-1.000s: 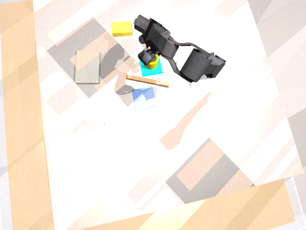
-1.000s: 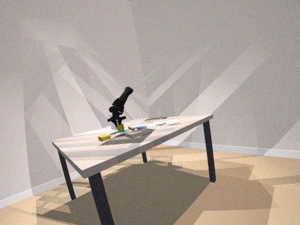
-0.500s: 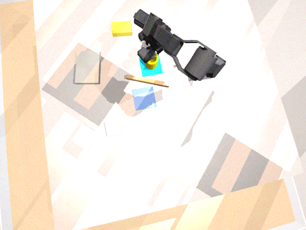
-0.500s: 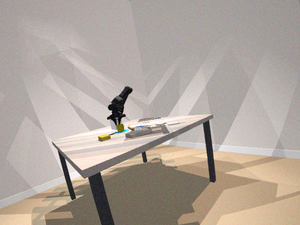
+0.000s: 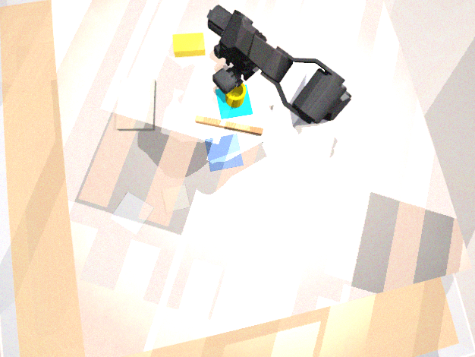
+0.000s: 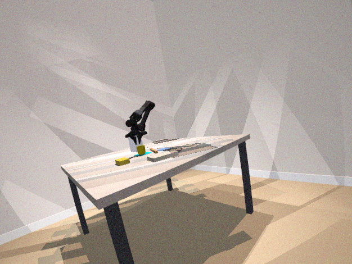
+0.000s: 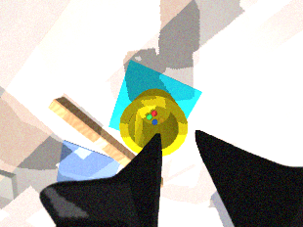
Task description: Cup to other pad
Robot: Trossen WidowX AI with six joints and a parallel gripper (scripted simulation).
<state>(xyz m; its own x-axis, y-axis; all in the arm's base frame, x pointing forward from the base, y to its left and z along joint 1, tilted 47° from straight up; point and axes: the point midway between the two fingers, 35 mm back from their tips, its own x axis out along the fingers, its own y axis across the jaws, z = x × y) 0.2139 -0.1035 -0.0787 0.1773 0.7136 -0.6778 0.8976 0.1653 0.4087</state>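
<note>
Right now my gripper tip is 2 cm short of the yellow cup, 1 cm to the right of it and 5 cm above it. Also, from my gripper tip: pale blue pad (11 cm ahead, 18 cm to the left, 10 cm below); cyan pad (2 cm ahead, 1 cm to the left, 10 cm below); wooden bar (7 cm ahead, 10 cm to the left, 9 cm below).
</note>
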